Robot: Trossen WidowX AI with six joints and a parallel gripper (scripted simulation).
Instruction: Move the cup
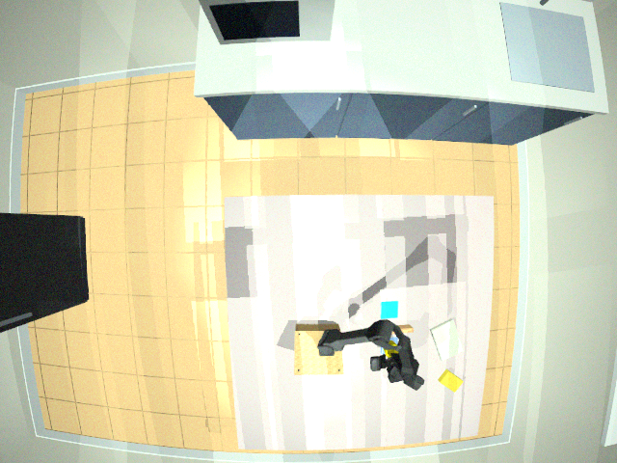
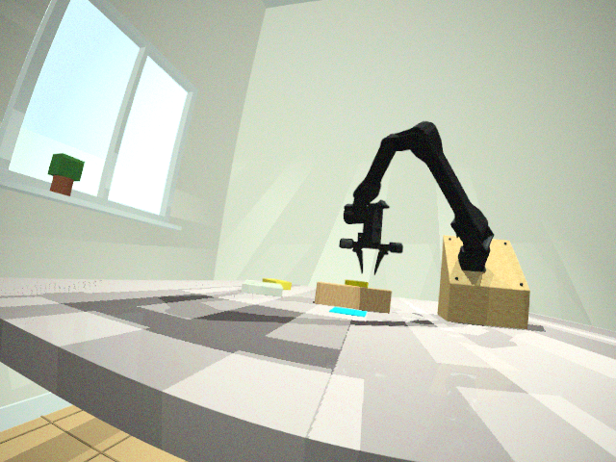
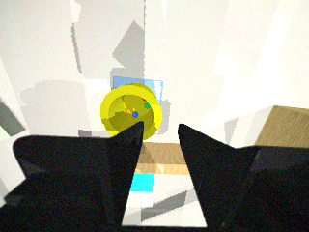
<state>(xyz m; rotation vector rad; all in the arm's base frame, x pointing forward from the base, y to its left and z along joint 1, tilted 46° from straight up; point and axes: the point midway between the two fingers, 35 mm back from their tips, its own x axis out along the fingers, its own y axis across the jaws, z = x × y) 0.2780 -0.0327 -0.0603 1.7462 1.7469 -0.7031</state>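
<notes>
The yellow cup is 30 mm ahead of my gripper tip and 60 mm below it. From my gripper tip the other things lie so: cyan pad: 30 mm ahead, 180 mm to the left, 100 mm below; wooden block: 30 mm ahead, 90 mm to the left, 80 mm below.
</notes>
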